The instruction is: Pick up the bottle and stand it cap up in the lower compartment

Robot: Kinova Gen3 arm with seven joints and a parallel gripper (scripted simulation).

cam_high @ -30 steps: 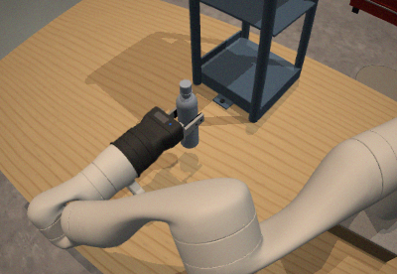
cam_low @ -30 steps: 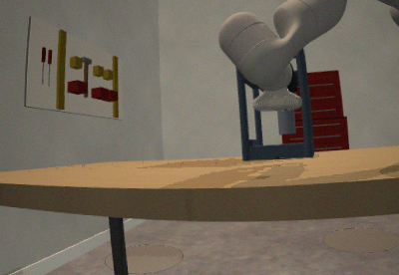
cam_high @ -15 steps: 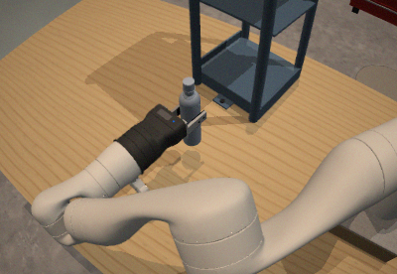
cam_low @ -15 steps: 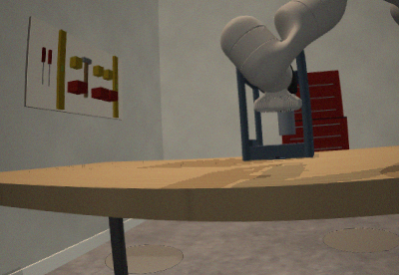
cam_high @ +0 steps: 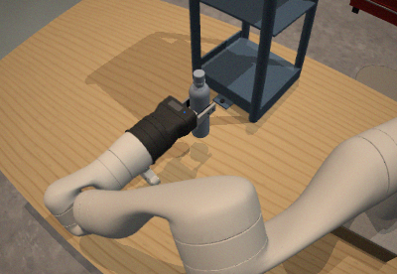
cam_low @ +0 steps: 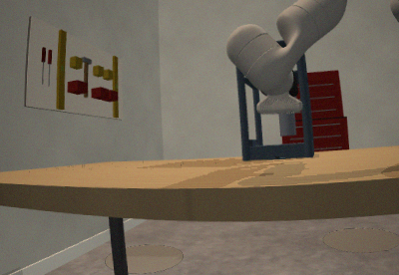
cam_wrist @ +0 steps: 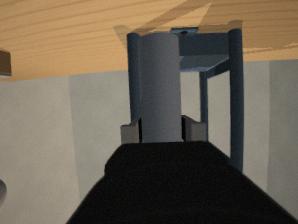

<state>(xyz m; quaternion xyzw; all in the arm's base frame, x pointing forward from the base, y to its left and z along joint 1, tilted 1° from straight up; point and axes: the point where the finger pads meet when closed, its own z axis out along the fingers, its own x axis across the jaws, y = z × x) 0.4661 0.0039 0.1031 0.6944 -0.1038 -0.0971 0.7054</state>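
My hand is 20 mm past the shelving unit, 270 mm to the left of it and 30 mm below it. The rest, counted from my hand: grey bottle 30 mm above.
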